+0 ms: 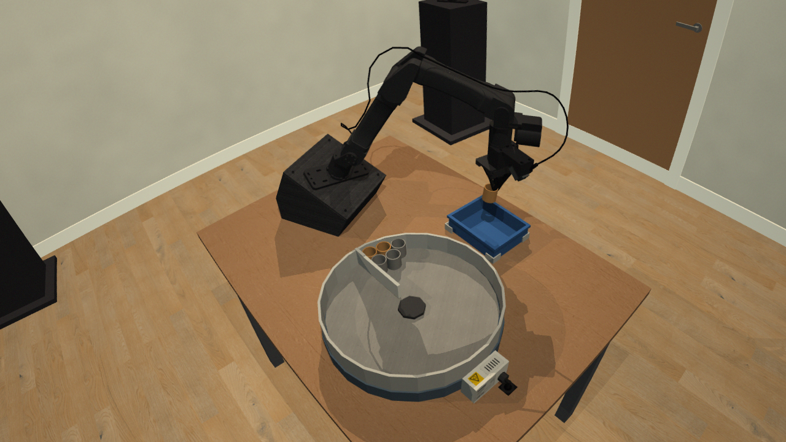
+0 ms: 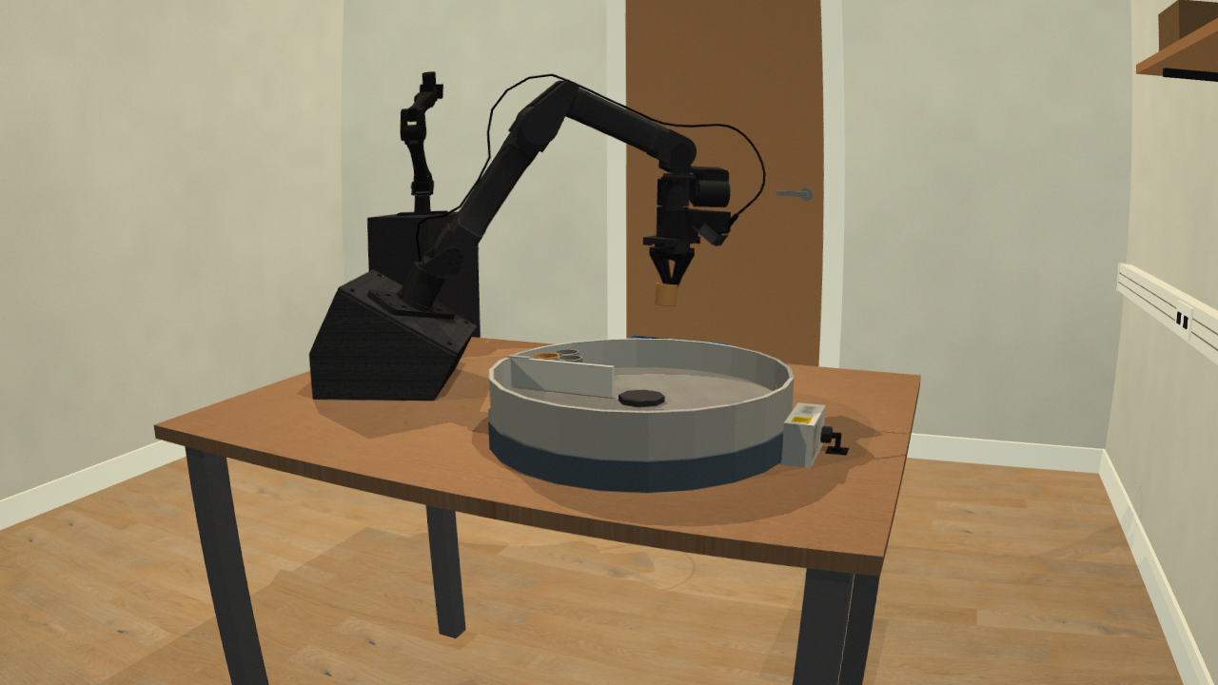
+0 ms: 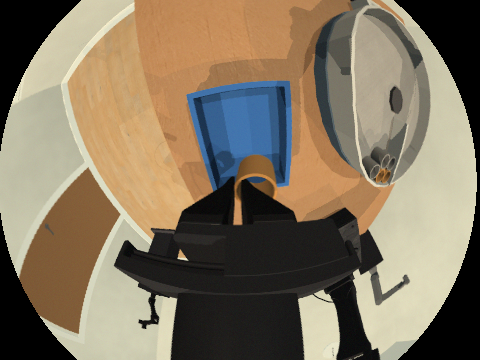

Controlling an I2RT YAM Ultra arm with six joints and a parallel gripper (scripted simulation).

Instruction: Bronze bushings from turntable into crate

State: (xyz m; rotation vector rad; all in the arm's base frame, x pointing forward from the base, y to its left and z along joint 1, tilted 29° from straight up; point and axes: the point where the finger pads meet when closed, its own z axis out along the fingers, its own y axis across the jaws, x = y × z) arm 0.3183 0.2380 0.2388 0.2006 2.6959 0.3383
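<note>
Right now my hand is 1 cm to the left of the blue crate and 13 cm above it. The rest, counted from my hand: grey turntable (12 cm ahead, 37 cm to the right, 10 cm below).
</note>
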